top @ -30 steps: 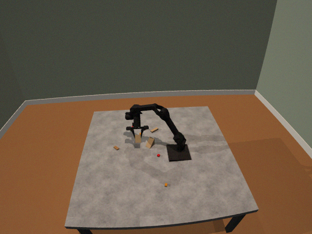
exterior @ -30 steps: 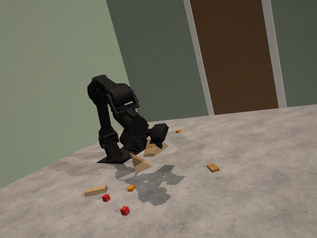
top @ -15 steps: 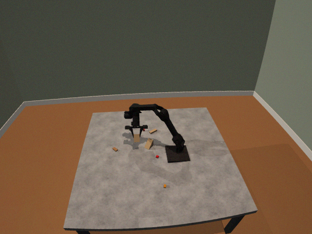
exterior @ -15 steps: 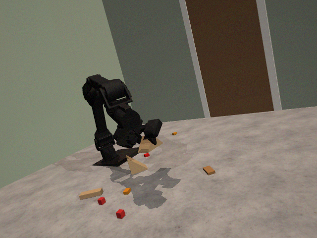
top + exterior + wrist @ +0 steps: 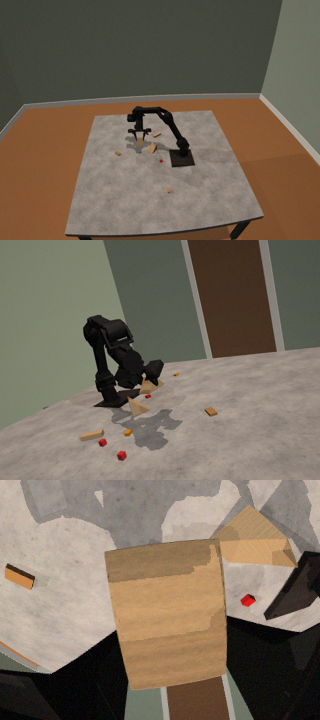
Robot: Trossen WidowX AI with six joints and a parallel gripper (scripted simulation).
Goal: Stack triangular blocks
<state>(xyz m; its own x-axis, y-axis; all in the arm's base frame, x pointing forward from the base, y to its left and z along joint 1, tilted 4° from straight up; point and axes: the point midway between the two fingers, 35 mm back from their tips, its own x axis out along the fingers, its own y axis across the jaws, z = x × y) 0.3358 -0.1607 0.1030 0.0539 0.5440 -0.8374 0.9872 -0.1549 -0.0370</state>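
Now: the red cube 13 cm behind my gripper tip, 16 cm to the left of it and 10 cm below it. Round my gripper tip: thin tan plank 18 cm behind, 16 cm to the right, 10 cm below.
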